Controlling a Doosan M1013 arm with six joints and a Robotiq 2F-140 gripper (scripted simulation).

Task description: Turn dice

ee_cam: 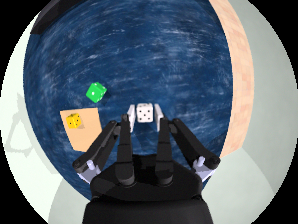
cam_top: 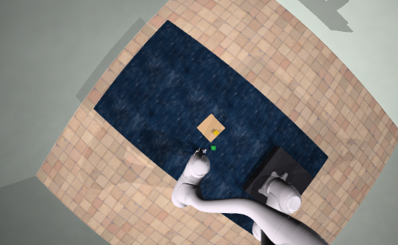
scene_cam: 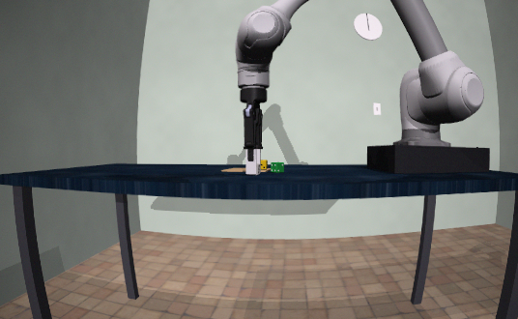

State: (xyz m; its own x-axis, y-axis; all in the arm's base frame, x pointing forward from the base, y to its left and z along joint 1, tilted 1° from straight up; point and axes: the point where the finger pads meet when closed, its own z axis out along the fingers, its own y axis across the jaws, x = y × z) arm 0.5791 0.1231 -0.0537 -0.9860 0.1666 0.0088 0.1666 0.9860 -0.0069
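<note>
My hand is 20 mm above the white die. Also, from my hand: green die (90 mm to the right, 60 mm behind, 20 mm below); then yellow die (180 mm to the right, 20 mm below, 20 mm behind); then tan mat (190 mm to the right, 30 mm below, 30 mm ahead).
</note>
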